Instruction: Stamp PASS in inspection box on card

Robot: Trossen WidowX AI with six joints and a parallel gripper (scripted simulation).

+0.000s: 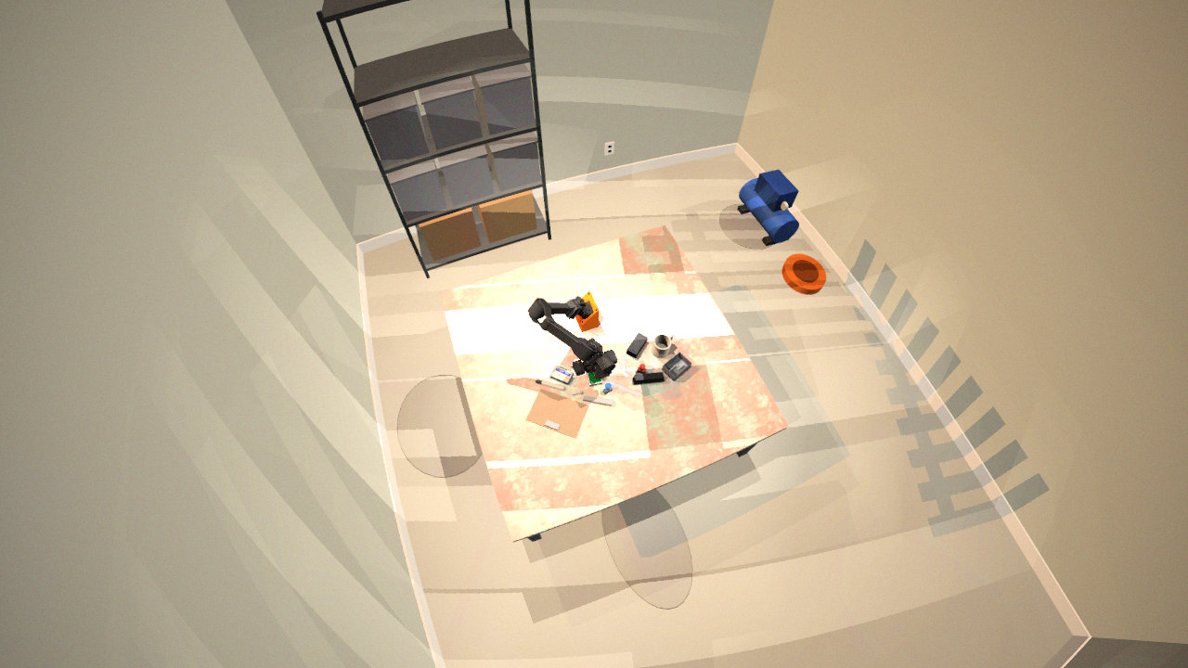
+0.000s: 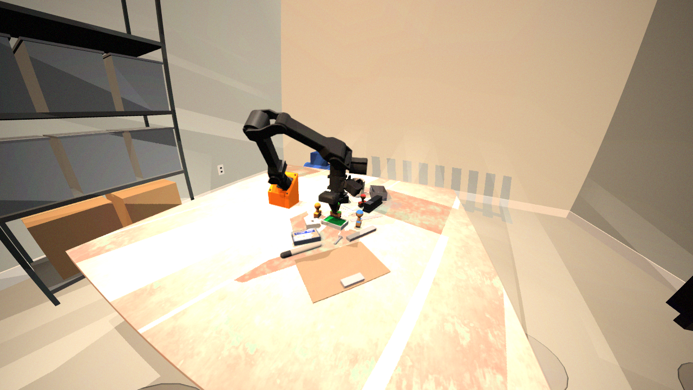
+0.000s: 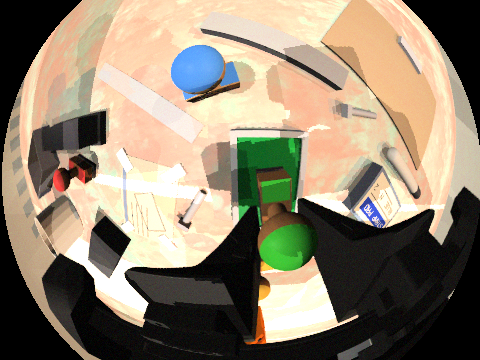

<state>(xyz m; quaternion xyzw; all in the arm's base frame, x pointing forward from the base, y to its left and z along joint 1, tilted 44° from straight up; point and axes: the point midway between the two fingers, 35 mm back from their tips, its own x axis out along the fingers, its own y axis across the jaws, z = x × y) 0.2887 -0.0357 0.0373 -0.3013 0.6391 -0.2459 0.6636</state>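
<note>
Right now the green ink pad is 5 cm below my gripper tip. Also, from my gripper tip: green-knobbed stamp (right at my gripper tip); blue-knobbed stamp (8 cm ahead, 4 cm to the left, 3 cm below); grey bar (12 cm ahead, 2 cm to the right, 5 cm below).
</note>
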